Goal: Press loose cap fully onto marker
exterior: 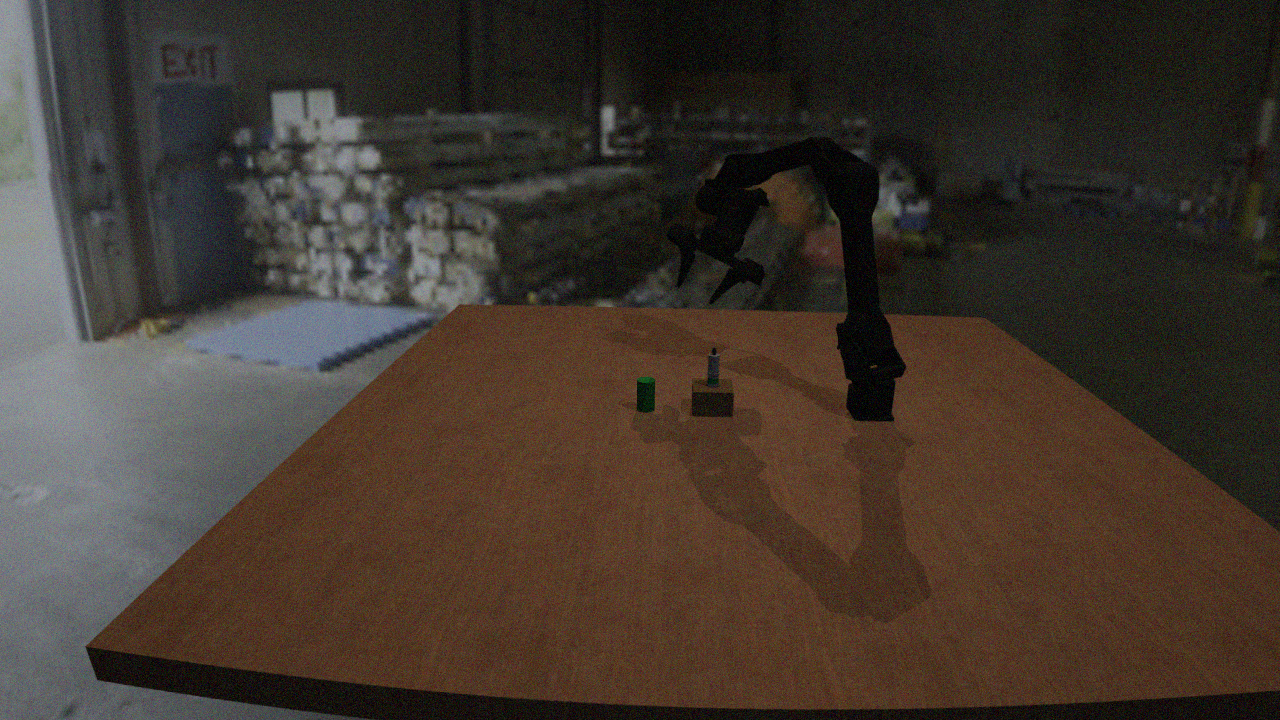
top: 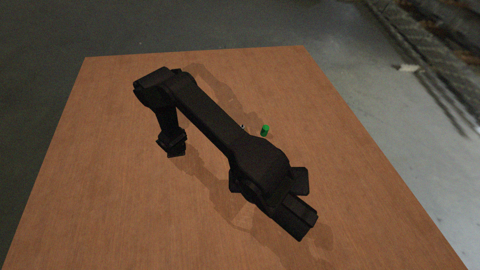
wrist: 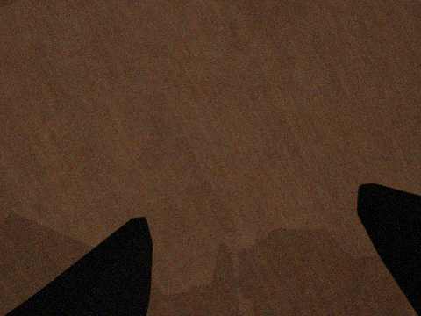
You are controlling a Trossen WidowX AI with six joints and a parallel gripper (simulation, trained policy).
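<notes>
Now: the green cap 8 cm ahead of my gripper tip, 22 cm to the left of it and 11 cm below it. Round my gripper tip: holder block 3 cm behind, 22 cm to the left, 11 cm below.
</notes>
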